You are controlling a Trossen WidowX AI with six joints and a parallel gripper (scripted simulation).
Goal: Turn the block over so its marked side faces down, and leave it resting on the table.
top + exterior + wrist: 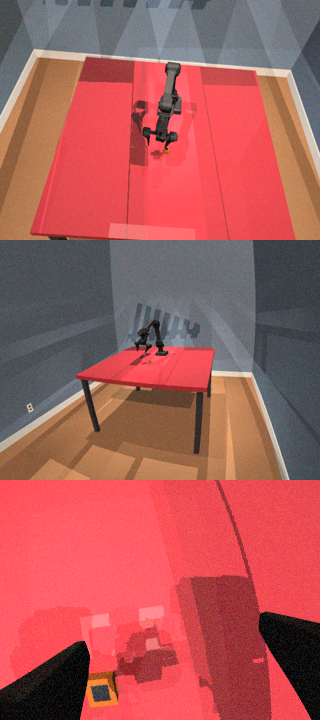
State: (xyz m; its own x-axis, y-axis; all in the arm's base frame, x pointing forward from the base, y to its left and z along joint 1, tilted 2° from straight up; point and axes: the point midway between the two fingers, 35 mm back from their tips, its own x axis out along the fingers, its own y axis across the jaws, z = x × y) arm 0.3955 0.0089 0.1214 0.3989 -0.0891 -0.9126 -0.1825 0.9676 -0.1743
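Right now the block is 11 cm below my gripper tip, 7 cm behind it and 5 cm to the left of it.
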